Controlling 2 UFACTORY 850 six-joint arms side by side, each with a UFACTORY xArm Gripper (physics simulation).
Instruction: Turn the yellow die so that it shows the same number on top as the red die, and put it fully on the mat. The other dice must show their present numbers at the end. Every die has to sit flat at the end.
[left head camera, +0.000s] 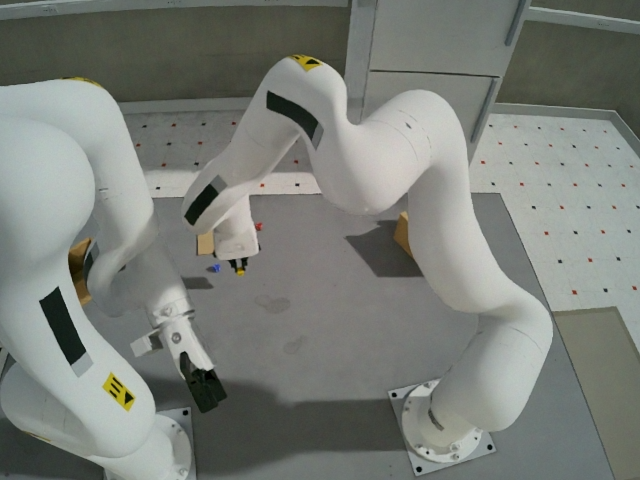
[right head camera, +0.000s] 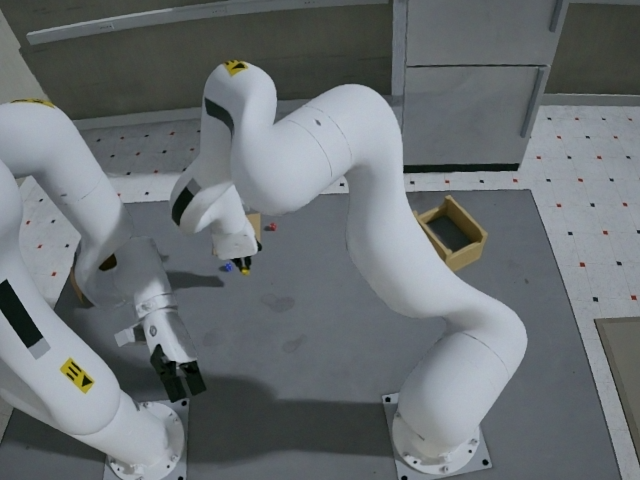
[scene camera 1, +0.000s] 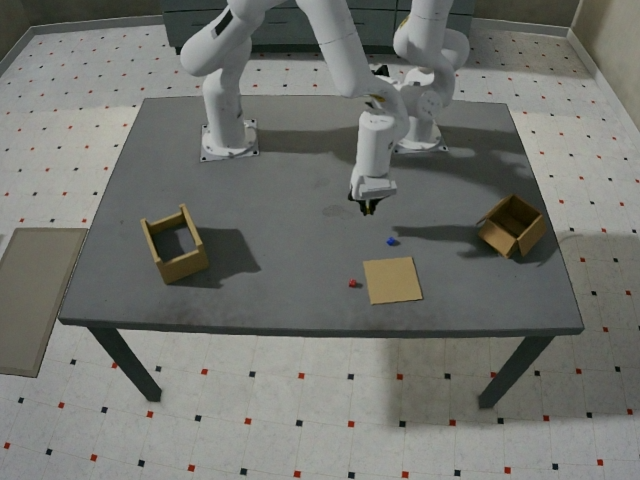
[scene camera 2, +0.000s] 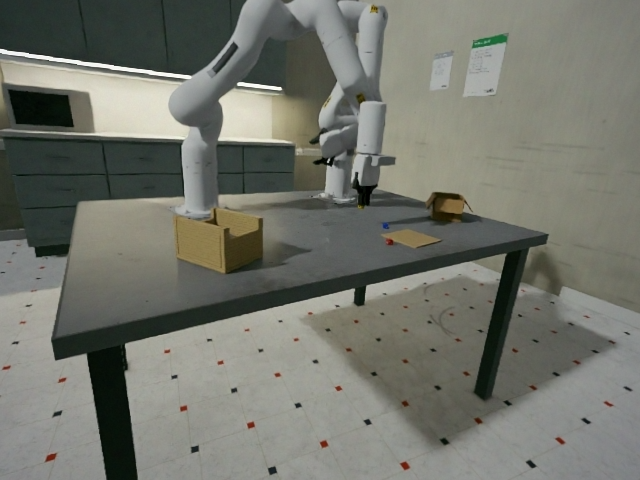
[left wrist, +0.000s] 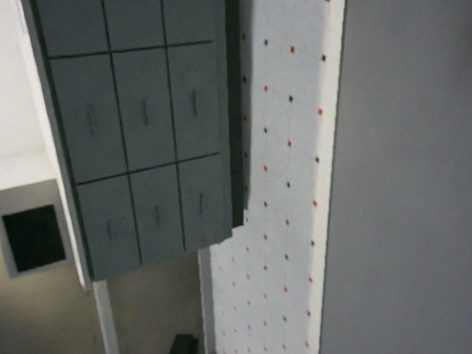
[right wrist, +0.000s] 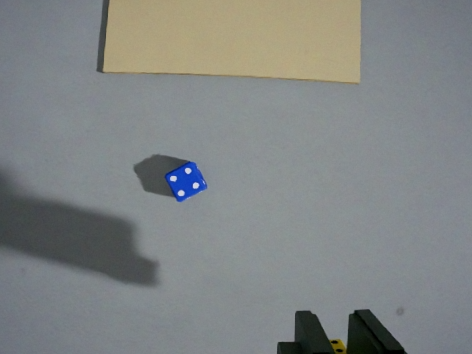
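Observation:
My right gripper (left head camera: 238, 266) (right wrist: 333, 330) is shut on the yellow die (left head camera: 240, 272) (right head camera: 245, 271) (scene camera 1: 368, 210) (scene camera 2: 360, 206) (right wrist: 338, 346), held above the table; black pips show on its partly visible face. My left gripper (right head camera: 186, 390) (scene camera 2: 313, 151) is open, high near its own arm's base. The tan mat (left head camera: 205, 243) (scene camera 1: 392, 281) (scene camera 2: 412, 238) (right wrist: 230, 40) lies flat. The red die (left head camera: 258, 226) (right head camera: 272, 226) (scene camera 1: 352, 283) (scene camera 2: 389, 241) lies beside it, its number too small to read. The blue die (left head camera: 216, 268) (scene camera 1: 390, 241) (right wrist: 186, 181) lies flat off the mat, showing four.
In scene camera 1, a wooden open-top box (scene camera 1: 185, 267) stands at the left and an open cardboard box (scene camera 1: 498, 237) near the right table edge. The blue die lies between the held yellow die and the mat. Both arms' bases stand at the far side of that view.

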